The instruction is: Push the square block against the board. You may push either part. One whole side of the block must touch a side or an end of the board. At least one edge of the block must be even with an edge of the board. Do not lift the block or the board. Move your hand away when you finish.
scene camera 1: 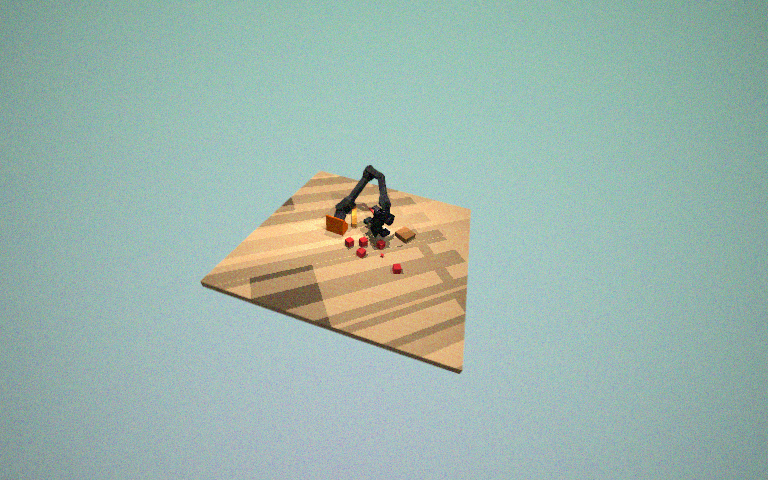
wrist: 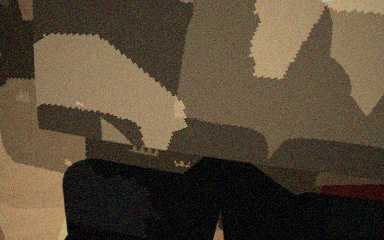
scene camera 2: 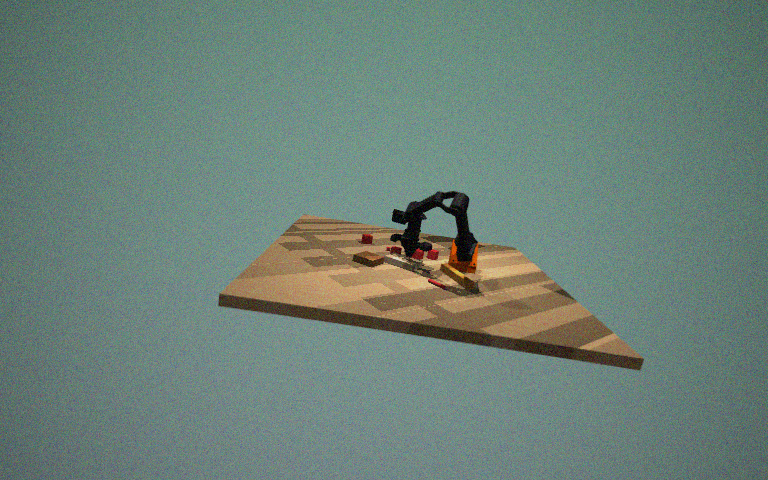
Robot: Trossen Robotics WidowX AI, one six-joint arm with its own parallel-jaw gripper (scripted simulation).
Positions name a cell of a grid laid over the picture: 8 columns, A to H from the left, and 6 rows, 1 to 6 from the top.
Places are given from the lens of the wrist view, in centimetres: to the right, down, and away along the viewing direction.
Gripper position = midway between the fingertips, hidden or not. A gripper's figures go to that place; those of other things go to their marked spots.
gripper (wrist: E4): 1, 2, 11
pale flat board (wrist: G3): 3, -1, 8
